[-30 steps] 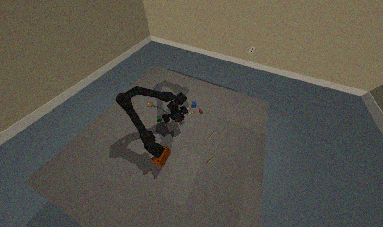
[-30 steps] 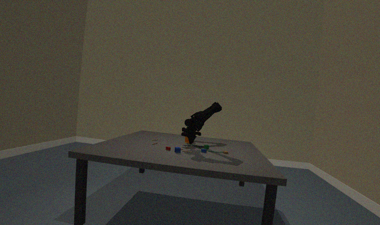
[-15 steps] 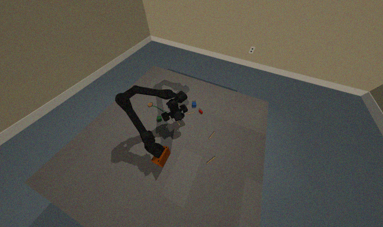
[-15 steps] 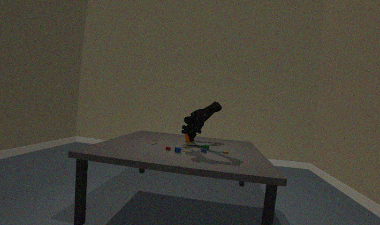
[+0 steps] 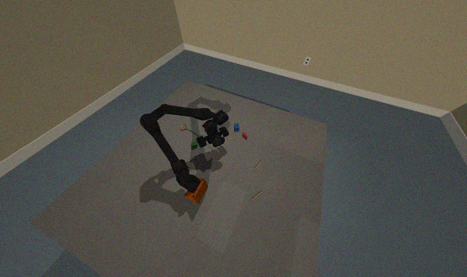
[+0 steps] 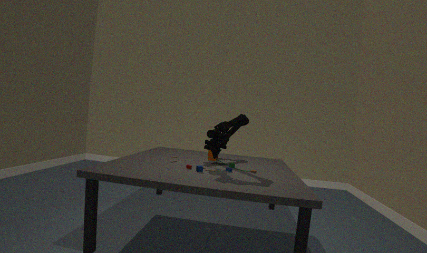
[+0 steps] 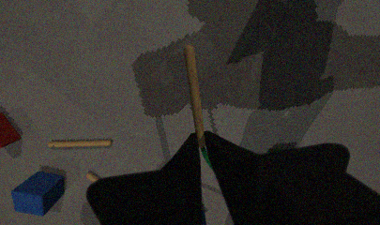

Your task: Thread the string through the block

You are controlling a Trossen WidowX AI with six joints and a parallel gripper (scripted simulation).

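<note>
Now: gripper tip 1 cm to the left of the thin wooden stick and 1 cm past it. Round my gripper tip: red piece (18 cm ahead, 14 cm to the right, 5 cm below); then blue block (22 cm ahead, 6 cm to the right, 4 cm below); then green block (13 cm to the left, 4 cm below, 4 cm behind).
</note>
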